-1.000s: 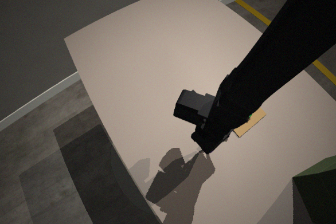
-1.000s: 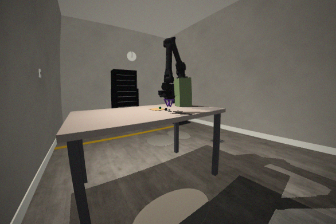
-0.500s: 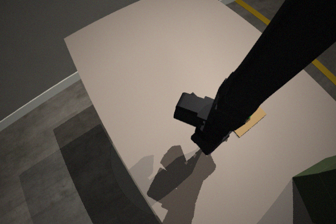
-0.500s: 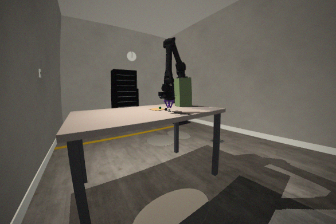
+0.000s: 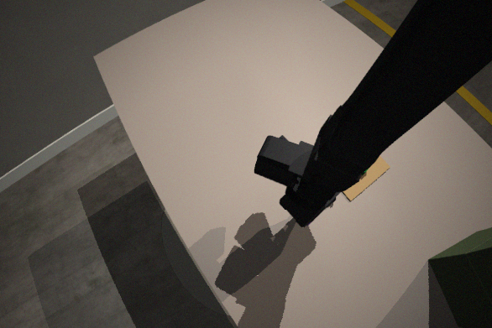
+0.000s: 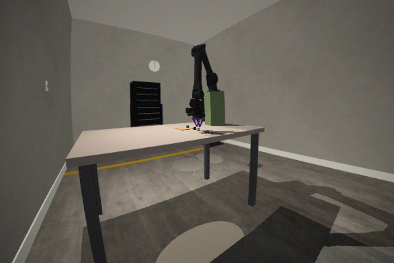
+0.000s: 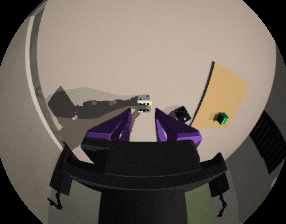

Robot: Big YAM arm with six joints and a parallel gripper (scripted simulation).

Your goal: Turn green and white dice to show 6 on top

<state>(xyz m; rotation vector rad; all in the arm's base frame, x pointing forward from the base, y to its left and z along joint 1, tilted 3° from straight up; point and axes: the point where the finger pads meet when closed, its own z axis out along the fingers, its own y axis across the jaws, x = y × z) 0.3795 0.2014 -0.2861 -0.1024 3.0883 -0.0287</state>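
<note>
The white die lies 30 mm below my hand. Round my hand: black die: 20 mm behind, 70 mm to the right, 30 mm below; tan mat: 10 mm ahead, 170 mm to the right, 40 mm below; green die: 20 mm behind, 180 mm to the right, 20 mm below.
</note>
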